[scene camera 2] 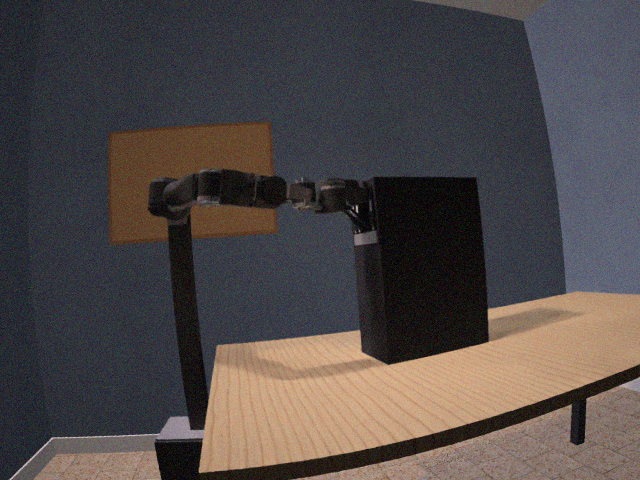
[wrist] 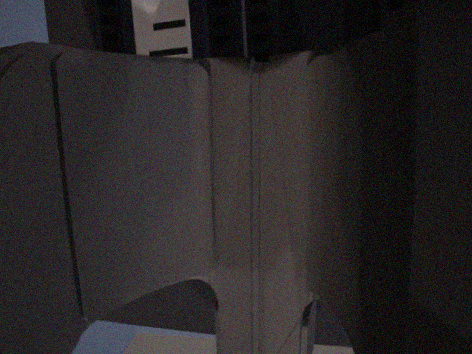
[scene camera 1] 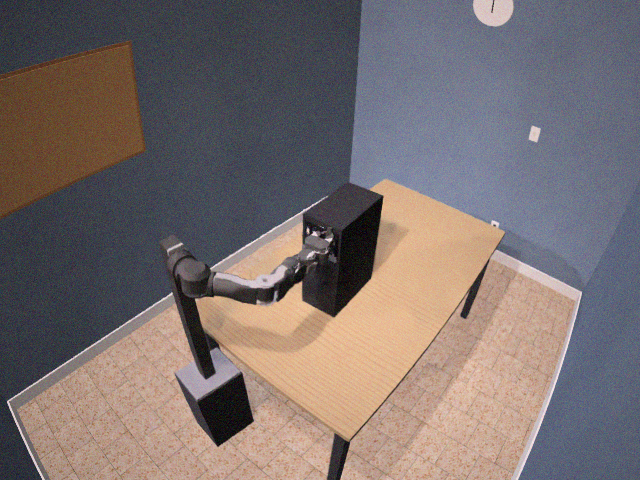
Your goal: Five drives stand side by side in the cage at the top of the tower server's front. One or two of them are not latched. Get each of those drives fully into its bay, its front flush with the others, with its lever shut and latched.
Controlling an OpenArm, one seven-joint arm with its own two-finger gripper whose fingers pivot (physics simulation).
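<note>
The black tower server (scene camera 1: 357, 245) (scene camera 2: 431, 268) stands upright on the table. Its drive cage (scene camera 1: 314, 227) is at the top of the front, with bright drive parts partly hidden by my gripper. My gripper (scene camera 1: 326, 239) (scene camera 2: 366, 192) (wrist: 277, 218) is shut and empty, with its fingertips at the cage front. At least one dark lever (scene camera 2: 361, 220) slants out from the front below the gripper, above a pale band. In the wrist view a pale drive part with dark bars (wrist: 161, 37) shows beyond the fingertips, left of the finger seam. Latches and the seating of each drive cannot be made out.
The wooden table (scene camera 1: 413, 310) (scene camera 2: 413, 397) bears the tower. The arm's post (scene camera 1: 192, 320) (scene camera 2: 185, 310) rises from a box-shaped base (scene camera 1: 222, 408) at the table's near end. A cork board (scene camera 1: 72, 124) (scene camera 2: 227, 149) hangs on the dark wall behind the arm.
</note>
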